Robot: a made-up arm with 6 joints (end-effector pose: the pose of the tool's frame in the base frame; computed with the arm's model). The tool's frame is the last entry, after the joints.
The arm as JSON. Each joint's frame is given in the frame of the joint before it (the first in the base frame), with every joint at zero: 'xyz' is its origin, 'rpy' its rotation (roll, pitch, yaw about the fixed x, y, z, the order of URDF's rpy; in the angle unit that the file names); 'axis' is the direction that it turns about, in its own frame. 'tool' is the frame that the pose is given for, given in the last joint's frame.
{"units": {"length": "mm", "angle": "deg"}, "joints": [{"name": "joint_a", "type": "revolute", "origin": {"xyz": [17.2, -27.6, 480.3], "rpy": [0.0, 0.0, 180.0]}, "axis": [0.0, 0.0, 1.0]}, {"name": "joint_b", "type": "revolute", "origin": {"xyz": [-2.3, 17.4, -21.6], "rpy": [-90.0, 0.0, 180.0]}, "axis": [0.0, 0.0, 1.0]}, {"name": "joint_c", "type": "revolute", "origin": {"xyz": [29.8, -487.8, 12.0], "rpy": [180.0, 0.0, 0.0]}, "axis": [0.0, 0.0, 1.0]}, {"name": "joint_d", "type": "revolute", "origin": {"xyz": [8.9, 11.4, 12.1], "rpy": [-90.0, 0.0, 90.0]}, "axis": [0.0, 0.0, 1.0]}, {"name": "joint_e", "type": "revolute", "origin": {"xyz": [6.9, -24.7, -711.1], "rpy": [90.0, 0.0, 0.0]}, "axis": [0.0, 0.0, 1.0]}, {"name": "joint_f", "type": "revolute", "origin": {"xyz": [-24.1, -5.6, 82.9], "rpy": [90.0, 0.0, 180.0]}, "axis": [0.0, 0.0, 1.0]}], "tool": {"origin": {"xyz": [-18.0, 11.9, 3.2], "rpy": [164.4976, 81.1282, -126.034]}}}
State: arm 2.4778 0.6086 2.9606 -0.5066 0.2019 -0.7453
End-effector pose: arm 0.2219 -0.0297 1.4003 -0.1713 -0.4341 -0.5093
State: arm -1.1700 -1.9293 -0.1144 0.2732 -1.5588 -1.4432
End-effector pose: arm -0.3754 0.5435 0.9695 2.2308 -2.0346 0.7574
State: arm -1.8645 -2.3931 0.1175 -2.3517 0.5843 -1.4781
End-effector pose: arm 0.3636 0.8203 0.6105 -1.6577 -1.4649 -1.8213
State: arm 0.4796 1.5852 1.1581 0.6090 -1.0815 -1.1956
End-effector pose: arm 1.1012 0.3919 0.2045 1.8275 0.2340 -1.2510
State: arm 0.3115 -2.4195 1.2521 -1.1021 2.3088 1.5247
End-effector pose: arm -0.9131 -0.4036 -0.2019 -0.4461 0.2013 -0.4096
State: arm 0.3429 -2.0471 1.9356 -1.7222 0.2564 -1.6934
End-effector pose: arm -0.9464 -0.3395 -0.2129 -1.2298 2.2904 1.0975
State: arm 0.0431 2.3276 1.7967 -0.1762 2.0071 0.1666
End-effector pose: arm 0.9829 -0.1200 -0.2624 1.3487 -1.1226 1.2913
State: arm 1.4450 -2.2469 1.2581 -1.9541 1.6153 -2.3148
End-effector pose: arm -0.1407 -1.1632 -0.0041 2.8718 -0.4004 0.7592
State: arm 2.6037 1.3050 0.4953 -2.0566 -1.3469 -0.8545
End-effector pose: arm -0.7684 0.3911 -0.0194 -0.3336 1.3368 -2.4343
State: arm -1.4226 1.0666 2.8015 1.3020 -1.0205 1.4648
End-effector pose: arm 0.0094 -0.2611 1.3550 -0.4369 -0.8693 -2.3898
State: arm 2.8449 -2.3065 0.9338 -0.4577 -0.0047 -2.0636
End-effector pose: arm 1.1055 -0.2482 0.1550 1.3264 -0.0166 -0.1826
